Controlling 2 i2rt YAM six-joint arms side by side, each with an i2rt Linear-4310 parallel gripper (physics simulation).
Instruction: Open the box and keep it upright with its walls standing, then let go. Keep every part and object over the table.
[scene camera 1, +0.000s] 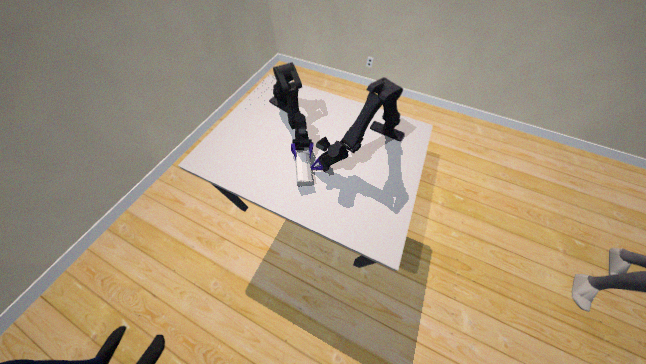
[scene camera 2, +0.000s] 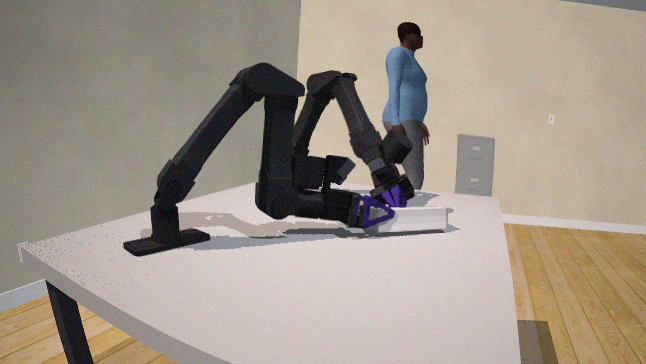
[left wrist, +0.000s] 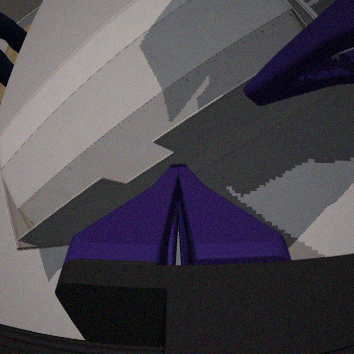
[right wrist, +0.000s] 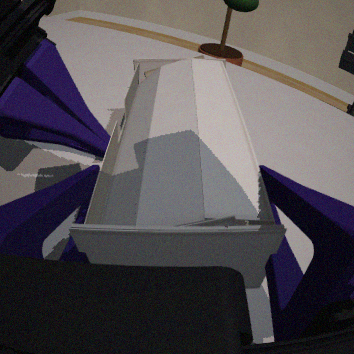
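Where they show: left gripper, fingertip midpoint: (scene camera 1: 311, 168) (left wrist: 177, 175) (right wrist: 114, 154); right gripper, fingertip midpoint: (scene camera 1: 303, 159) (scene camera 2: 389, 212) (left wrist: 203, 30) (right wrist: 177, 176); left arm's base, origin of the base link: (scene camera 1: 386, 131); right arm's base, origin of the base link: (scene camera 1: 283, 105) (scene camera 2: 167, 243).
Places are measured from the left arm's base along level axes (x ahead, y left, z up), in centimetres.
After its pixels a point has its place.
The white long box (scene camera 1: 304, 172) {x 52.5, y -24.1, z 5.1 cm} (scene camera 2: 422, 219) {x 53.5, y -28.2, z 3.4 cm} (left wrist: 95, 130) {x 49.8, y -24.9, z 4.6 cm} (right wrist: 172, 120) {x 48.4, y -26.9, z 5.0 cm} lies low on the table, its creased top panels bowed over and closed. In the right wrist view a thin side edge stands slightly apart from the top at the left. My right gripper (scene camera 1: 303, 155) {x 45.7, y -29.6, z 4.4 cm} (right wrist: 177, 176) {x 45.7, y -29.6, z 4.4 cm} is shut on the box, one finger on each long side near its near end. My left gripper (scene camera 1: 314, 166) {x 47.0, y -23.9, z 1.7 cm} (scene camera 2: 398, 205) (left wrist: 177, 175) {x 47.0, y -23.9, z 1.7 cm} (right wrist: 114, 154) {x 47.0, y -23.9, z 1.7 cm} is shut and empty, its tips close against the box's long side; contact cannot be told. The box's underside is hidden.
The white table (scene camera 1: 240, 145) {x 54.3, y -67.4, z 0.0 cm} (scene camera 2: 325, 295) {x 50.7, y -67.3, z 0.0 cm} carries both arms; its long front edge runs beyond the box's far end. My arms are close together at the box. A person (scene camera 2: 407, 85) and a grey cabinet (scene camera 2: 475, 167) stand behind the table. A potted plant (right wrist: 220, 52) shows beyond it.
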